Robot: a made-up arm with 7 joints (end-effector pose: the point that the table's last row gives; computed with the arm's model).
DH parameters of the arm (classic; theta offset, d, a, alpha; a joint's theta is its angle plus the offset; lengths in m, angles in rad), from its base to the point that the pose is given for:
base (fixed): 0 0 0 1.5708
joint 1: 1.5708 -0.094 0 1.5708
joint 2: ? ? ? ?
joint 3: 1.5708 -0.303 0 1.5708
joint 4: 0 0 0 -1.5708
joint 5: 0 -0.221 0 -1.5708
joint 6: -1.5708 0 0 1.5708
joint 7: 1.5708 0 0 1.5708
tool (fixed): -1.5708 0 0 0
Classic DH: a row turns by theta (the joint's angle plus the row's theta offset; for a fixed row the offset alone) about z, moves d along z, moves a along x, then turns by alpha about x.
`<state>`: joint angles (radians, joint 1 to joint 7).
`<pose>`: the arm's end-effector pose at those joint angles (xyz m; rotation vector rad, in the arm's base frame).
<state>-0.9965 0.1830 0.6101 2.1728 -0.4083 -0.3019 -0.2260</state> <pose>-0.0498 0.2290 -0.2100 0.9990 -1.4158 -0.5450</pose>
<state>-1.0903 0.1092 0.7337 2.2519 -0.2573 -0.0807 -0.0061</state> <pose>-0.0744 0.2261 -0.1826 0.9040 -1.1206 -0.4394</pose>
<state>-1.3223 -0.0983 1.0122 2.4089 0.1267 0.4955 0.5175</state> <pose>-0.1265 0.2051 -0.1129 0.4346 -0.5421 -0.0167</pose>
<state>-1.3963 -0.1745 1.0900 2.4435 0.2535 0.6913 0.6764</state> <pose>-0.1398 0.1948 -0.0914 0.2412 -0.4062 0.1700</pose>
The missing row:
joint 2: 1.5708 0 0 1.5708
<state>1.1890 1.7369 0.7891 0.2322 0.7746 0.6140 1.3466</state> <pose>-0.0992 0.5990 0.0784 -0.3454 -2.6364 0.1700</pose>
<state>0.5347 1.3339 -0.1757 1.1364 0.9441 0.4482 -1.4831</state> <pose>0.2346 0.4707 -0.0087 1.7645 -0.9379 1.1758</pose>
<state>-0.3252 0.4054 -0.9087 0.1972 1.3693 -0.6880 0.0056</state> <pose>-0.1317 0.2676 -0.4738 0.3991 -0.5304 0.2747</pose>
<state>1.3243 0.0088 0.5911 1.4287 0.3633 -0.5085 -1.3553</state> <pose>0.3675 0.2189 0.0949 0.3654 1.5485 -2.6060</pose>
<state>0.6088 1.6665 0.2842 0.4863 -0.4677 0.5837 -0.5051</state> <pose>0.0376 0.5873 0.1194 2.2780 -0.0695 0.6753</pose>
